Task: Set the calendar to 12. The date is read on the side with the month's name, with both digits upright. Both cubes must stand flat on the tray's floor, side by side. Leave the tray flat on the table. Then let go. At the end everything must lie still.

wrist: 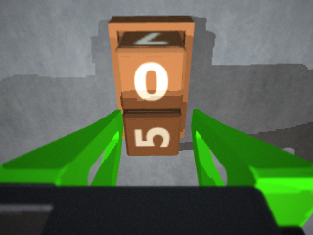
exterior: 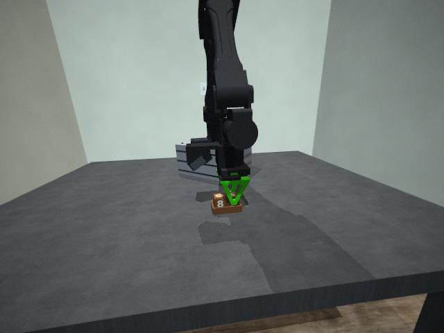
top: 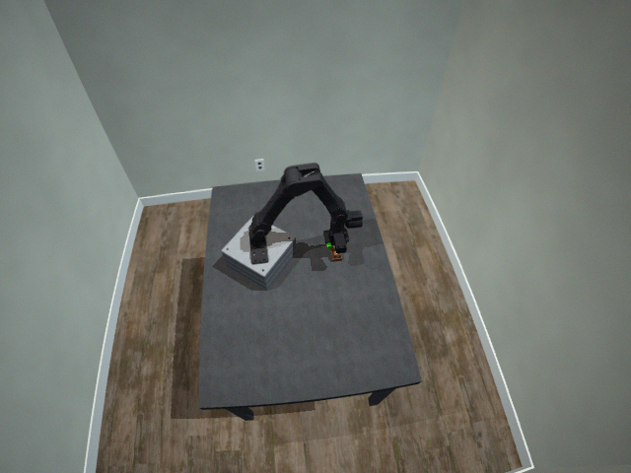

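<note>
The brown tray lies 2 cm to the right of my hand and 2 cm below it.
</note>
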